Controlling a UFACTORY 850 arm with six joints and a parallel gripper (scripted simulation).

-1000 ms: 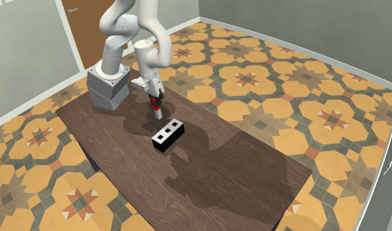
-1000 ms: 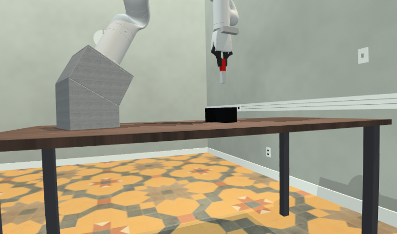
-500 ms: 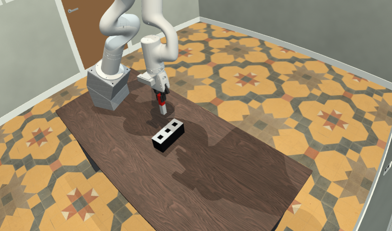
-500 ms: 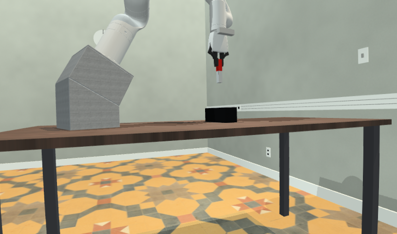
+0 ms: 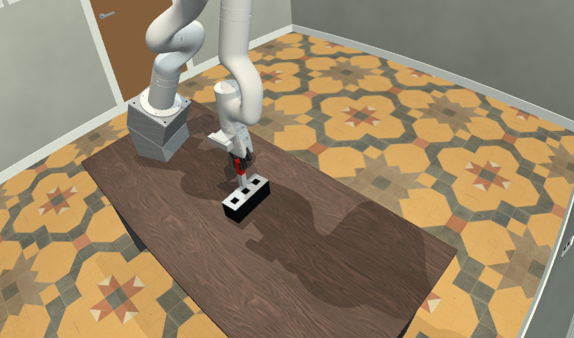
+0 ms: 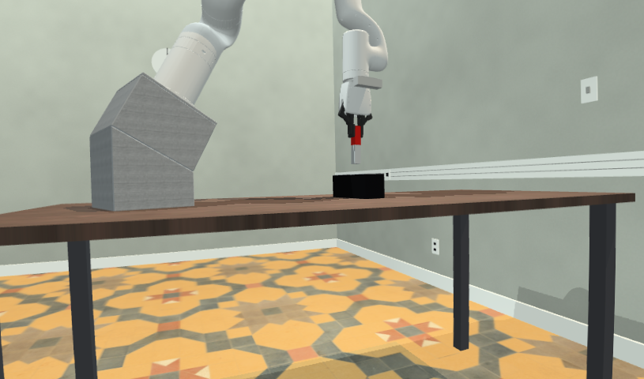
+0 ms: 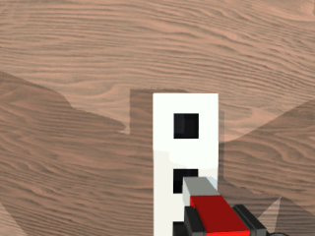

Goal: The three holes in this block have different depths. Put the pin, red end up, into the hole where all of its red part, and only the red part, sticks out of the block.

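The black block lies 170 mm below my hand. From my hand the other things lie so: pin: 10 mm below.
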